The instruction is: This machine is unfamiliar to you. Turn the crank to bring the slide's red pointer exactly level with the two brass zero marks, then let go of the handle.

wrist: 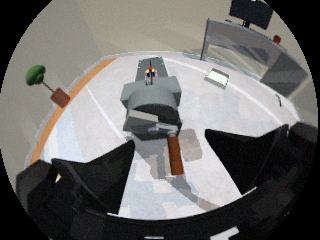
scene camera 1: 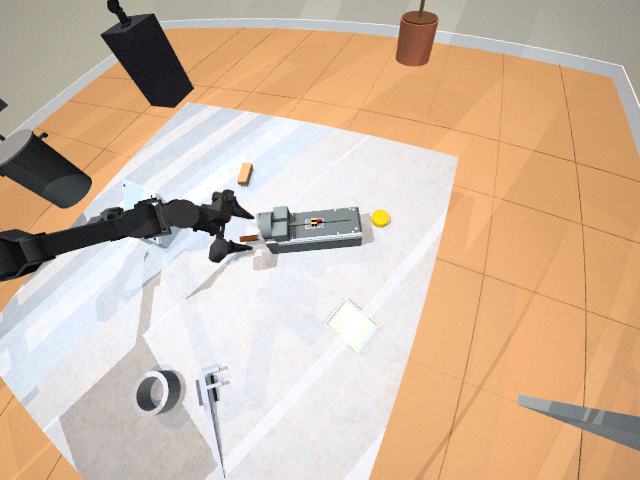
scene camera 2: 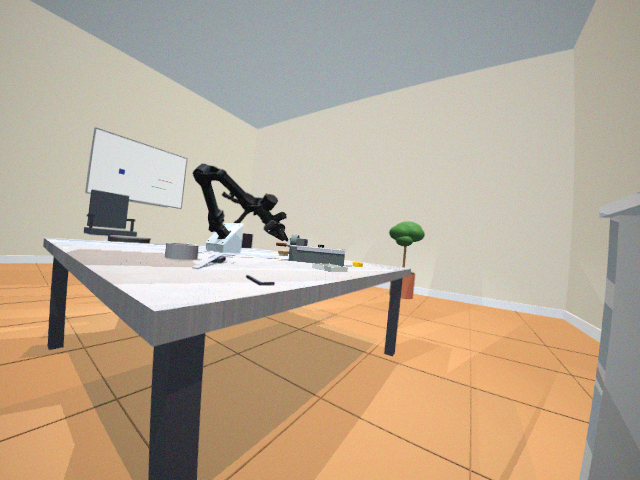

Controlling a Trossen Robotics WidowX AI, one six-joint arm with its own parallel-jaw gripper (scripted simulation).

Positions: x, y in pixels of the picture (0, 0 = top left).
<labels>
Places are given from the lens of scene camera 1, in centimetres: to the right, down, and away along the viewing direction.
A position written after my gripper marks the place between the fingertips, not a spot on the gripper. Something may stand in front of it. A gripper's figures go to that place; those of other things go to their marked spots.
my gripper (scene camera 1: 253, 233): -18, -2, 63
pale square plate (scene camera 1: 349, 323): 7, 21, 59
grey slide machine (scene camera 1: 284, 232): -9, -2, 60
</labels>
